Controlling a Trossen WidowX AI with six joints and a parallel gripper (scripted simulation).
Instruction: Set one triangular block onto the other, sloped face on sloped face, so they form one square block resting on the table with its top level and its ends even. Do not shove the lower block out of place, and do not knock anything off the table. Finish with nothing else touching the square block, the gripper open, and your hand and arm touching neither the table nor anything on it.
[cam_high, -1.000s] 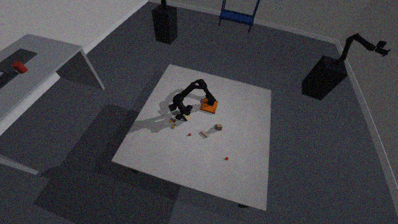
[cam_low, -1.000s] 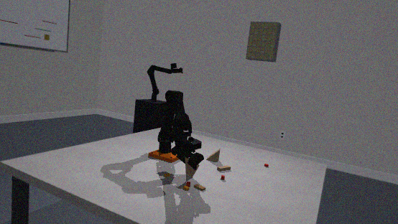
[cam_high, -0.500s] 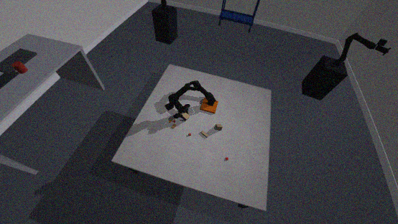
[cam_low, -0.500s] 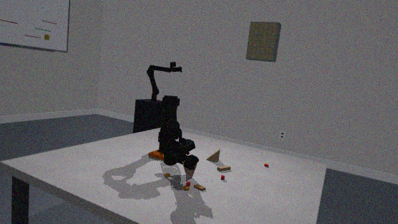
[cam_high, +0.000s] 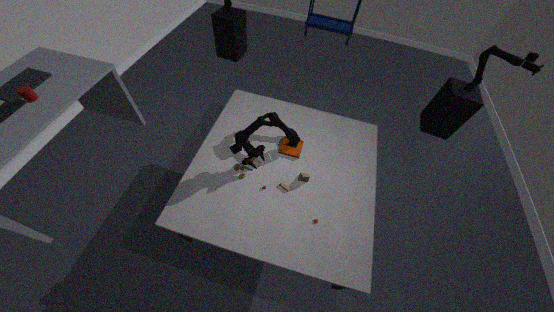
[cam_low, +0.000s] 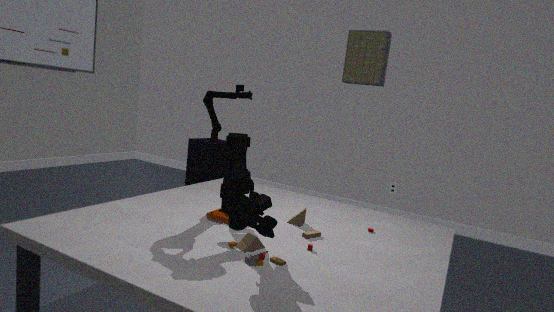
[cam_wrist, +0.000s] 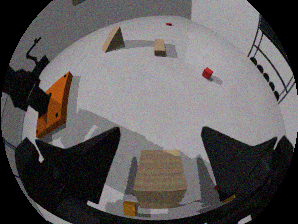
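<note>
My gripper tip is 50 mm to the left of the tan triangular block, 20 mm past it and 20 mm above it.
</note>
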